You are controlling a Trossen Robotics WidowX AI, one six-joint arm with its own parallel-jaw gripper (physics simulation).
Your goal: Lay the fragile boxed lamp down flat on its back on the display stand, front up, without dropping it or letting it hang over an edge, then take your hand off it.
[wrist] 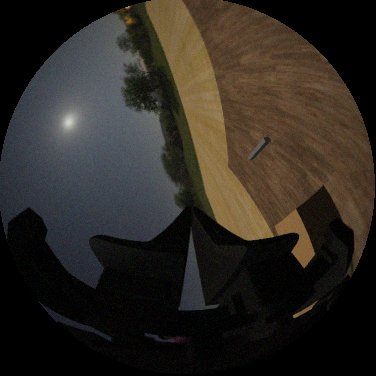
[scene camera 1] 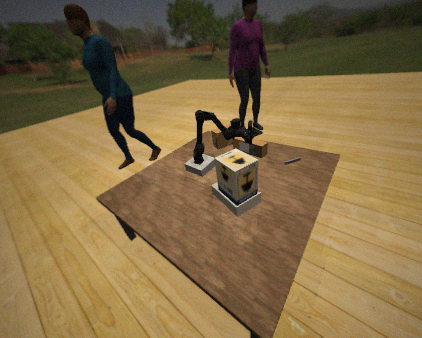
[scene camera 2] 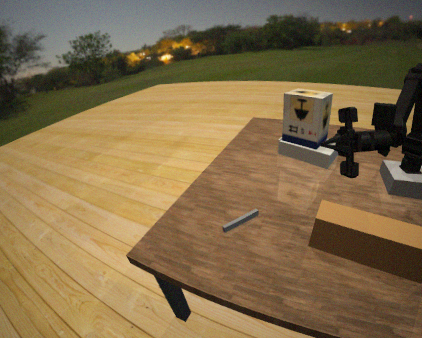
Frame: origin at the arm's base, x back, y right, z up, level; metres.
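Seen in the pictures: gripper, fingertip midpoint: (wrist: 190,210) (scene camera 1: 262,132) (scene camera 2: 321,144); arm's base at its link origin: (scene camera 1: 199,161) (scene camera 2: 410,169).
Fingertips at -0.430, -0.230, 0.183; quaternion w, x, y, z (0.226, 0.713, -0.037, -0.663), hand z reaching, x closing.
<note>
Pixels of each thing's top centre, then the offset from my fingertips to it, as dx, dy, dz. Level surfaces: height alone.
- brown block at its top centre: (scene camera 2: 377,224) (scene camera 1: 249,140) +0.148, -0.140, -0.139
- table at its surface level: dz -0.249
- small grey bar at its top centre: (scene camera 2: 241,217) (wrist: 254,150) (scene camera 1: 292,159) -0.211, -0.069, -0.227
The boxed lamp (scene camera 1: 236,175) (scene camera 2: 306,119), a white carton with yellow lamp pictures and a dark blue band along its bottom, stands upright on the display stand (scene camera 1: 226,199) (scene camera 2: 306,152), a low white slab. The box does not show in the wrist view. My gripper (scene camera 1: 260,132) (scene camera 2: 324,144) (wrist: 190,210) is shut and empty, its fingertips meeting in the wrist view. It is raised above the table, rolled on its side. In scene camera 2 its tips overlap the box's lower right corner, but scene camera 1 shows it beyond the box, apart from it.
A brown block (scene camera 1: 260,148) (scene camera 2: 370,240) (wrist: 320,210) lies on the table (scene camera 1: 200,220) (scene camera 2: 210,200) (wrist: 300,90), under and behind the arm in scene camera 1. A small grey bar (scene camera 1: 292,160) (scene camera 2: 240,220) (wrist: 259,148) lies near a table edge. Two people stand beyond the table.
</note>
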